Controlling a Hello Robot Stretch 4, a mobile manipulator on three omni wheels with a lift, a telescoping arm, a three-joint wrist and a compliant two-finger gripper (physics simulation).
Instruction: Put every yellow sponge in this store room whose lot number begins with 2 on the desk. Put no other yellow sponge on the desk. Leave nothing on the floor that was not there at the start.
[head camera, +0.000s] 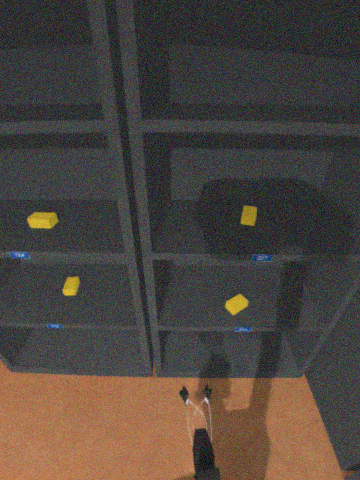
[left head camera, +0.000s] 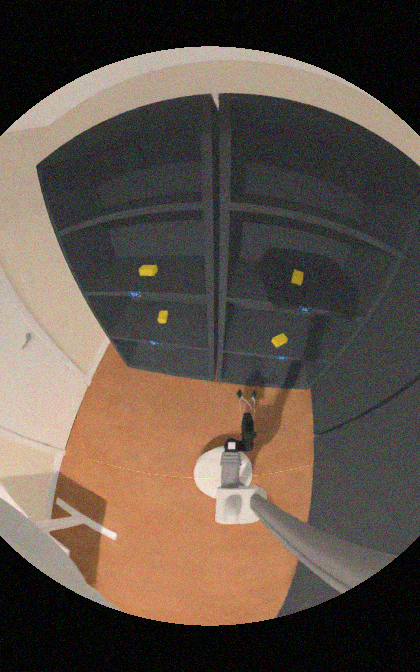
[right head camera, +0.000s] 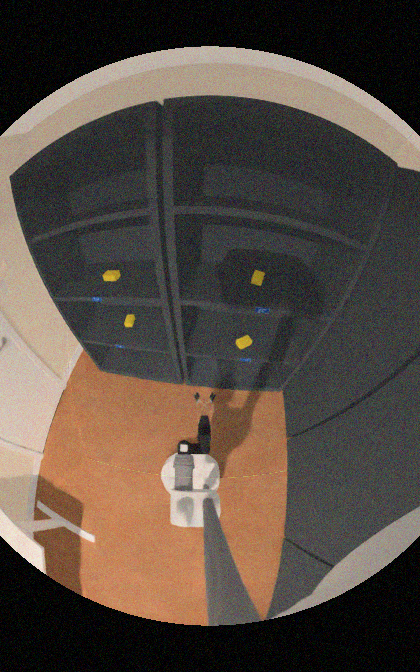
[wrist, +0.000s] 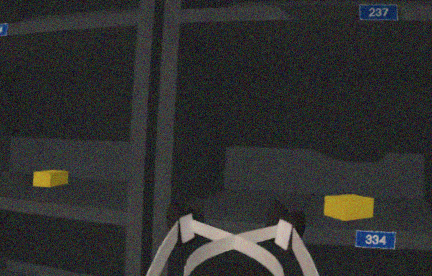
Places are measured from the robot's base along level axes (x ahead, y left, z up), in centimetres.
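Pixels of known places: gripper, fingertip midpoint: (head camera: 195, 385) (wrist: 235, 214).
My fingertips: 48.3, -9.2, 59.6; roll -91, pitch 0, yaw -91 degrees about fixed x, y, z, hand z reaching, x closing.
Observation:
Ahead of a thing's pixels: the offset from my fingertips to its top centre, as dx, dy, dz. "*": to the spot under its first point.
Yellow sponge on the upper right shelf {+53.9, -31.0, +41.3} (head camera: 249, 215) (left head camera: 297, 277) (right head camera: 258, 277), above the label 237 {* +28.2, -28.3, +35.1} (wrist: 378, 12). Yellow sponge on the lower right shelf {+41.0, -28.2, -4.4} (head camera: 237, 304) (left head camera: 279, 340) (right head camera: 243, 342) (wrist: 348, 207), above the label 334 {* +28.2, -28.3, -10.5} (wrist: 375, 239). Yellow sponge on the upper left shelf {+57.6, +62.0, +41.3} (head camera: 43, 220) (left head camera: 148, 270) (right head camera: 111, 275); its label is too blurred to read. Yellow sponge on the lower left shelf {+61.5, +62.0, -4.4} (head camera: 71, 286) (left head camera: 163, 316) (right head camera: 129, 320) (wrist: 50, 178); its label is also unreadable. My gripper (head camera: 196, 392) (left head camera: 247, 394) (right head camera: 205, 397) (wrist: 235, 214) is open and empty, in front of the right rack.
Two dark racks stand side by side, parted by a narrow gap. A tall dark cabinet (head camera: 336, 360) (left head camera: 367, 475) (right head camera: 345, 460) runs along the right. A white desk leg (left head camera: 87, 521) (right head camera: 67, 522) and its shadow show at the lower left. A white door (left head camera: 40, 370) is at the left.

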